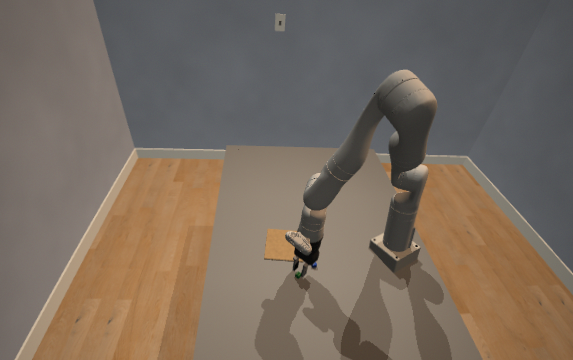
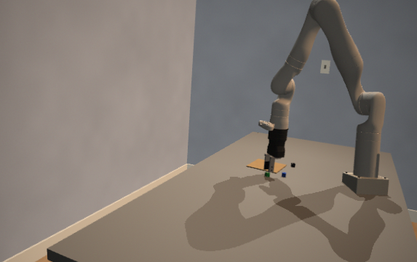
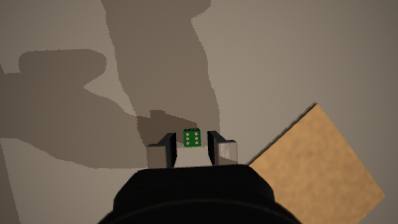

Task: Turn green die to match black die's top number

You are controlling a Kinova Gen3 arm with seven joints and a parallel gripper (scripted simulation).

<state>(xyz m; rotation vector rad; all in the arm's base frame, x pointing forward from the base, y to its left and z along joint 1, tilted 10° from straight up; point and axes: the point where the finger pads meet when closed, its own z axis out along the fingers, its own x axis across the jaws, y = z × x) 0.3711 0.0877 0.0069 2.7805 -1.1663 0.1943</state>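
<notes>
The green die lies 3 cm below my hand. Round my hand: blue die (6 cm behind, 4 cm to the right, 3 cm below); black die (7 cm behind, 19 cm to the right, 3 cm below); tan mat (4 cm ahead, 13 cm to the right, 4 cm below).
</notes>
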